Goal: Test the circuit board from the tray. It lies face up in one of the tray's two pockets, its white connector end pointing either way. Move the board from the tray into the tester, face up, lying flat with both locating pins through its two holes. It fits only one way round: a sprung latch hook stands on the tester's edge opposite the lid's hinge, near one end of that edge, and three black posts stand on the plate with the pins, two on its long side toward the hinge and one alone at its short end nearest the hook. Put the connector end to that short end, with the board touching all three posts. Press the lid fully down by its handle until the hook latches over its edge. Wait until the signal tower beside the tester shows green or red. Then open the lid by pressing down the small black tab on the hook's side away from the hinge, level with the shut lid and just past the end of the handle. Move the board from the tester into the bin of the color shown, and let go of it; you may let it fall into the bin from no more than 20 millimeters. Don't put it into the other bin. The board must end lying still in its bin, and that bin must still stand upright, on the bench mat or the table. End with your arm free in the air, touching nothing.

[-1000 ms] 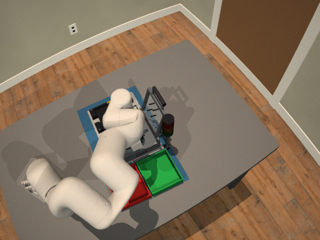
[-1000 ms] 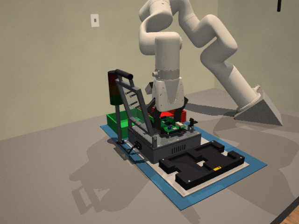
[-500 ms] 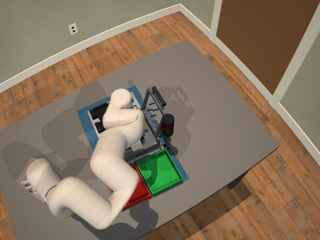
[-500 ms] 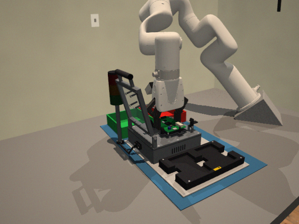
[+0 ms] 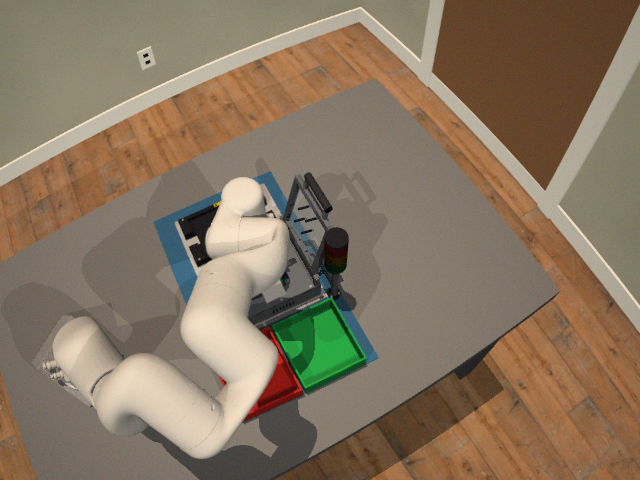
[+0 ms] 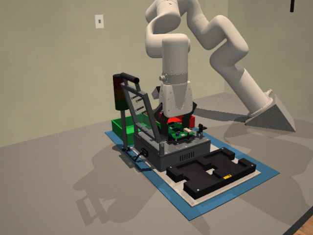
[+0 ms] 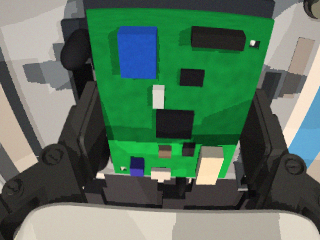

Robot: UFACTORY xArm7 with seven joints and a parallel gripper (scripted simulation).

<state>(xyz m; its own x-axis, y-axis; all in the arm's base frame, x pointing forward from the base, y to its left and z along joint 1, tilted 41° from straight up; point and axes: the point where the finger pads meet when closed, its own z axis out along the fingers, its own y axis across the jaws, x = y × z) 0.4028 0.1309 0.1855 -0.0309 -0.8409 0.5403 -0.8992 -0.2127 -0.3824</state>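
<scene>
My hand is 10 mm short of the tester plate, 10 mm to the right of it and 10 mm above it. Round my hand: clear lid (120 mm ahead, 100 mm above); green bin (40 mm ahead, 200 mm to the right, 70 mm below); latch hook (60 mm behind, 60 mm to the left).
</scene>
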